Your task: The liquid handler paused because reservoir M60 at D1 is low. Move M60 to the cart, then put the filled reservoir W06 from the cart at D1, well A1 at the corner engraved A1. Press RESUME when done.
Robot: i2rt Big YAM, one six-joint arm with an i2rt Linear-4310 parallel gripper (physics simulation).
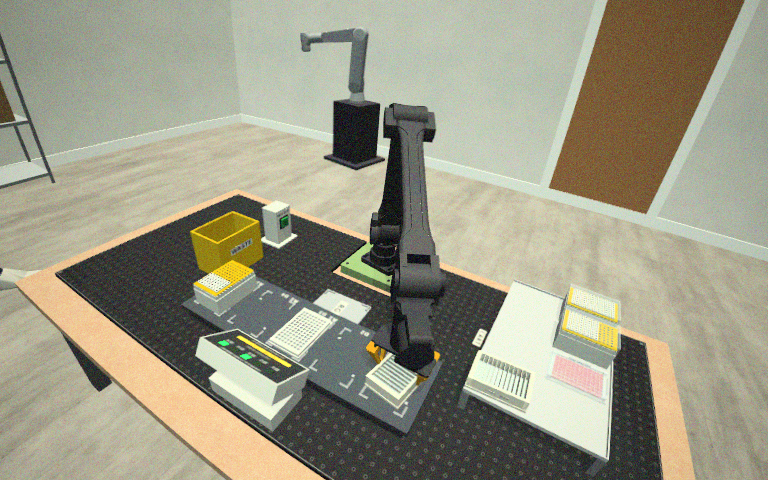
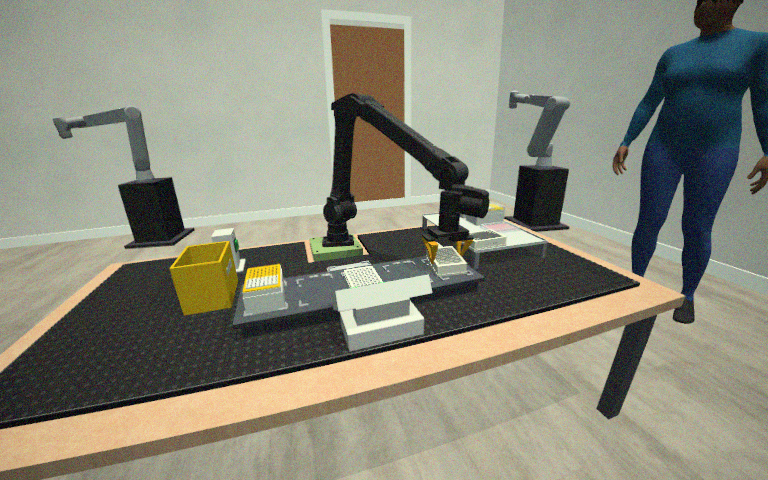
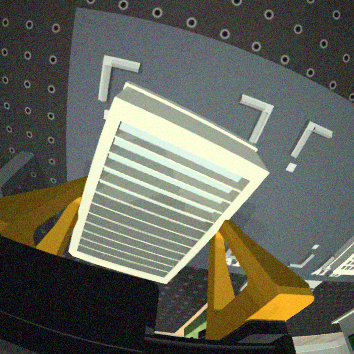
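Pixels of known places: gripper, fingertip midpoint: (image 1: pixel 399 373) (image 2: pixel 445 261) (image 3: pixel 152 201); arm's base, link origin: (image 1: pixel 382 263) (image 2: pixel 338 242).
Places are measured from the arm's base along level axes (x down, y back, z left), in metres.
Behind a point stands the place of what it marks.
Reservoir M60 (image 1: pixel 392 378) {x -0.058, y -0.372, z 0.314 m} (image 2: pixel 448 257) {x -0.063, y -0.353, z 0.320 m} (image 3: pixel 168 189) {x -0.063, y -0.371, z 0.313 m}, a cream trough block with long channels, sits in the right-end slot of the grey deck (image 1: pixel 334 357) {x -0.032, y -0.396, z 0.174 m} (image 3: pixel 211 88) {x -0.032, y -0.423, z 0.313 m}, between white corner marks. My gripper (image 1: pixel 405 362) {x -0.049, y -0.347, z 0.314 m} (image 2: pixel 448 248) {x -0.049, y -0.347, z 0.314 m} (image 3: pixel 152 201) {x -0.049, y -0.347, z 0.314 m} is lowered over it. Its orange fingers press against the two long sides, so it is shut on the reservoir. Reservoir W06 (image 1: pixel 501 378) {x -0.067, y -0.230, z 0.490 m} (image 2: pixel 484 235) {x -0.071, y -0.219, z 0.496 m} stands at the front left of the white cart (image 1: pixel 525 310) {x -0.044, y 0.049, z 0.454 m} (image 2: pixel 525 238) {x -0.044, y -0.208, z 0.661 m}. The white RESUME box (image 1: pixel 277 221) {x -0.079, y -0.152, z -0.338 m} (image 2: pixel 226 236) {x -0.109, y -0.159, z -0.352 m} with its green button stands at the back left.
A yellow waste bin (image 1: pixel 225 238) {x -0.120, y -0.362, z -0.295 m} (image 2: pixel 203 276) {x -0.085, y -0.400, z -0.334 m}, a tip box (image 1: pixel 225 283) {x -0.096, y -0.457, z -0.144 m} and a well plate (image 1: pixel 301 330) {x -0.044, y -0.400, z 0.070 m} are on the left of the deck. The white console (image 1: pixel 251 367) {x -0.122, y -0.568, z 0.133 m} (image 2: pixel 382 305) {x -0.065, y -0.572, z 0.097 m} stands in front. Tip boxes (image 1: pixel 592 324) {x -0.114, y 0.019, z 0.609 m} and a pink plate (image 1: pixel 578 375) {x -0.057, y -0.099, z 0.624 m} are on the cart.
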